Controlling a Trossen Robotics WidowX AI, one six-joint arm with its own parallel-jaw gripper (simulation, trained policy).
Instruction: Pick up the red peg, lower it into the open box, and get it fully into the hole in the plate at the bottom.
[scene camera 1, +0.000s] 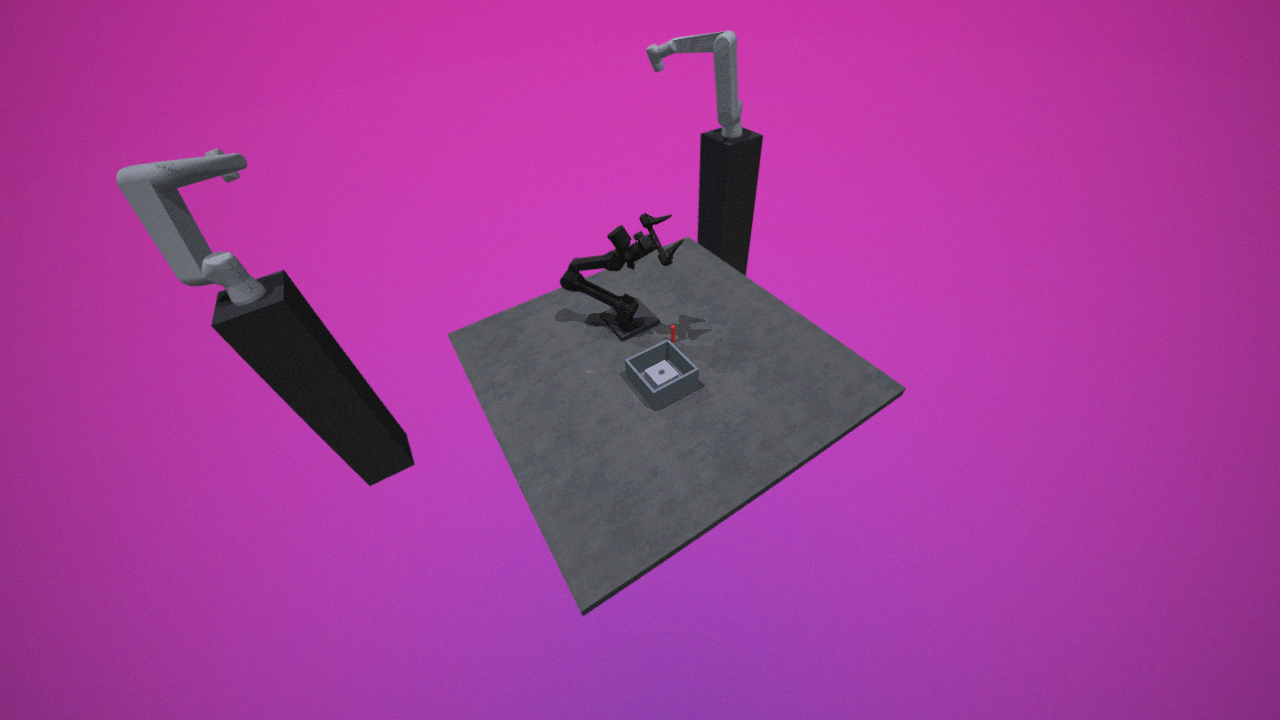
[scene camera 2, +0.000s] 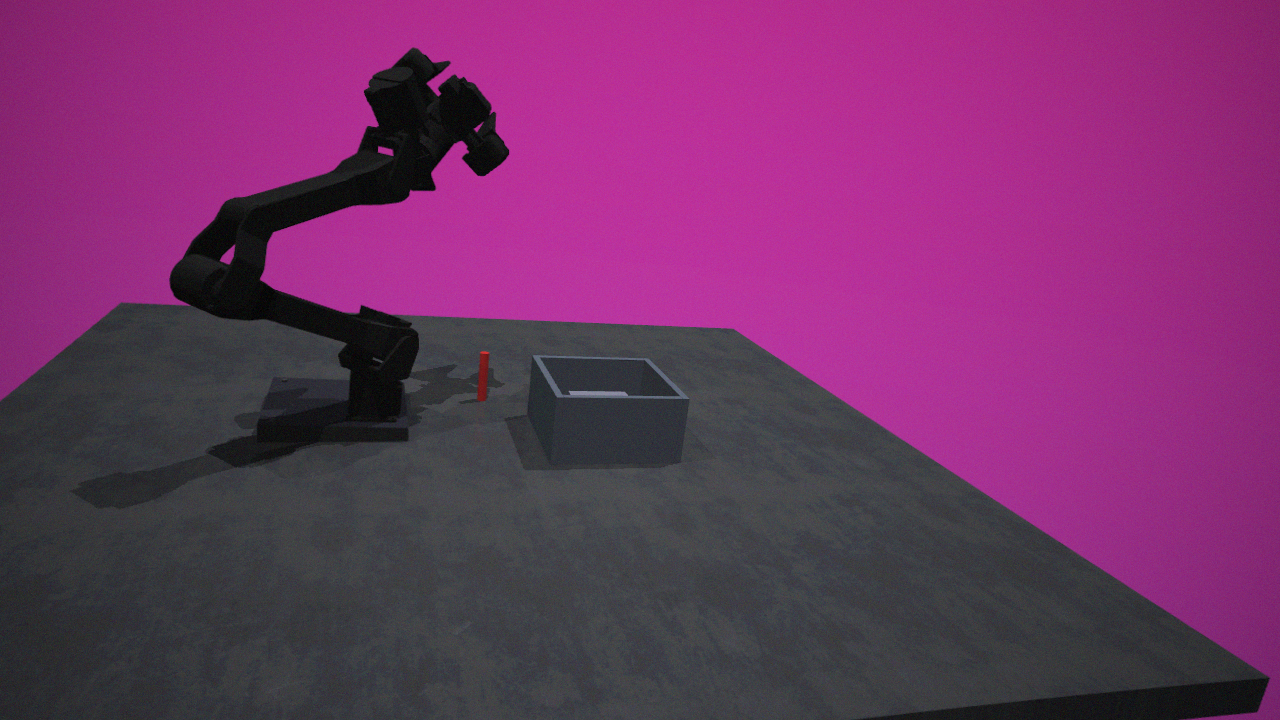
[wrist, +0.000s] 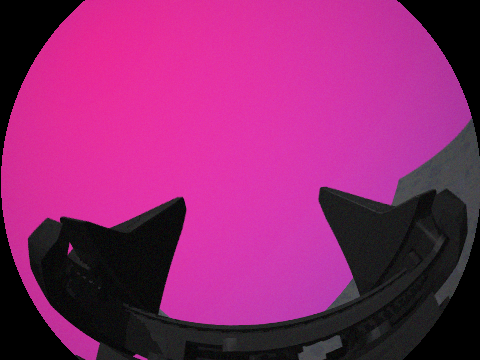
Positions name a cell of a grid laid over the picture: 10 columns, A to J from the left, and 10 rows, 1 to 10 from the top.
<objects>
My gripper shows in scene camera 1 (F4), in scene camera 2 (D2) and in the wrist view (F6).
</objects>
